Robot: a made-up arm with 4 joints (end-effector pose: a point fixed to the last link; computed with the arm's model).
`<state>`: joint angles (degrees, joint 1 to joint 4).
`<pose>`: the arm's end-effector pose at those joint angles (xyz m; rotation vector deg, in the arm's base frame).
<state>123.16 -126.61 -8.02 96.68</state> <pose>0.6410 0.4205 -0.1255 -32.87 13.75 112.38</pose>
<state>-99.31 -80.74 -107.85 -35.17</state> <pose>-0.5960 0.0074 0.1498 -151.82 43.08 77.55</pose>
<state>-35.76 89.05 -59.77 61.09</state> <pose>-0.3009 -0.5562 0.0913 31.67 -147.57 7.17</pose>
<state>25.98 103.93 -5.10 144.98</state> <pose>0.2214 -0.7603 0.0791 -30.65 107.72 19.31</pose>
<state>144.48 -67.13 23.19 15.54</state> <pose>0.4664 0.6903 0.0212 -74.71 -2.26 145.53</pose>
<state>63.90 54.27 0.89 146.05</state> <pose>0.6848 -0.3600 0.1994 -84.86 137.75 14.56</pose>
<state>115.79 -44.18 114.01 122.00</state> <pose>0.4806 0.5229 0.0241 -33.00 37.36 -112.03</pose>
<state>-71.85 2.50 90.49 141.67</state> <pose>-0.5565 -0.3553 0.1819 -79.98 -53.51 55.49</pose>
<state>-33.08 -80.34 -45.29 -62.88</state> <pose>-0.3558 -0.6436 0.1684 95.19 113.34 -21.53</pose>
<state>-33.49 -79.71 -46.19 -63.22</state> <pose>-0.3615 -0.6397 0.1685 96.50 112.04 -21.39</pose>
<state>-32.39 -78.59 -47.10 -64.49</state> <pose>-0.3512 -0.6468 0.1691 96.49 112.14 -19.82</pose>
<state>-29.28 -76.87 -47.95 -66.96</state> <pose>-0.3184 -0.6677 0.1701 94.59 114.22 -16.35</pose>
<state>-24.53 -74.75 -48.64 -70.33</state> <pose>-0.2652 -0.6967 0.1713 90.89 118.03 -11.40</pose>
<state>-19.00 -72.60 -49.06 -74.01</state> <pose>-0.1993 -0.7254 0.1723 85.93 122.84 -5.92</pose>
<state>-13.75 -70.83 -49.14 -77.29</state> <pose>-0.1332 -0.7469 0.1729 80.59 127.63 -1.04</pose>
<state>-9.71 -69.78 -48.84 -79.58</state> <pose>-0.0798 -0.7593 0.1732 75.91 131.56 2.32</pose>
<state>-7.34 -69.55 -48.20 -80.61</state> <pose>-0.0469 -0.7646 0.1736 72.57 134.16 3.80</pose>
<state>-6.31 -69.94 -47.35 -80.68</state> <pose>-0.0311 -0.7663 0.1739 70.46 135.68 3.89</pose>
